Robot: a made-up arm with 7 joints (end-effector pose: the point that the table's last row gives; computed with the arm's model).
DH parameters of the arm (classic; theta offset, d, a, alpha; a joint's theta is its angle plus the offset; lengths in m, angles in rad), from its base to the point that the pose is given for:
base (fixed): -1.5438 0 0.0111 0
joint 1: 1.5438 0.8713 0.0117 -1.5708
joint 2: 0 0.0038 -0.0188 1.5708
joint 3: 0 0.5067 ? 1.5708
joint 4: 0 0.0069 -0.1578 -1.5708
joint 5: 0 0.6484 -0.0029 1.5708
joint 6: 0 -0.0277 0.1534 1.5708
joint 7: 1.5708 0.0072 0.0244 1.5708
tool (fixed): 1.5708 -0.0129 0 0
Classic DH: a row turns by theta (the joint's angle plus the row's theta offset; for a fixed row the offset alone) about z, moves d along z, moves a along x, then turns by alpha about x.
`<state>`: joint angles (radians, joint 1 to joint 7).
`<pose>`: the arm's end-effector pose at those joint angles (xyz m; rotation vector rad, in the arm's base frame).
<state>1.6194 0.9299 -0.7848 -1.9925 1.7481 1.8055 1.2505</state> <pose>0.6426 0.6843 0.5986 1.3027 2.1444 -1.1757</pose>
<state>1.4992 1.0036 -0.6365 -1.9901 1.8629 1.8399 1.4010</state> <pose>0.6302 0.6352 0.4772 1.4888 2.0737 -1.5273</pose>
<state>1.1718 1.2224 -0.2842 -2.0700 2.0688 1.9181 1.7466</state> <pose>0.5099 0.3935 0.1865 -1.4488 -1.1822 2.0733</pose>
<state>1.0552 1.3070 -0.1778 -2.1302 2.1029 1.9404 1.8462</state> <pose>0.4243 0.2870 0.1162 -1.3126 -0.8044 2.1465</pose>
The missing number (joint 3, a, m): 0.1427
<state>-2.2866 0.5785 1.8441 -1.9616 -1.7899 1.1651 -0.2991</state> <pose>0.6663 -0.6444 1.2903 -0.8063 2.2276 -1.0161</pose>
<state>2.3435 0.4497 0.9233 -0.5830 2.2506 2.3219 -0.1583</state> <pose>-0.8215 0.3514 1.8011 -0.2484 -1.5995 -0.7846</pose>
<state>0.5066 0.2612 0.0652 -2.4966 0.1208 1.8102 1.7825</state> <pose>0.5927 0.4187 0.6791 0.2487 1.7156 -1.7191</pose>
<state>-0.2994 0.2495 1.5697 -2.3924 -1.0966 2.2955 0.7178</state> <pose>0.1775 0.7588 0.9722 -1.1623 0.8443 0.7188</pose>
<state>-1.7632 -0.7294 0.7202 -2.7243 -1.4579 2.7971 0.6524</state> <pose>0.3985 -0.3995 1.0412 -0.7487 1.4055 -1.1859</pose>
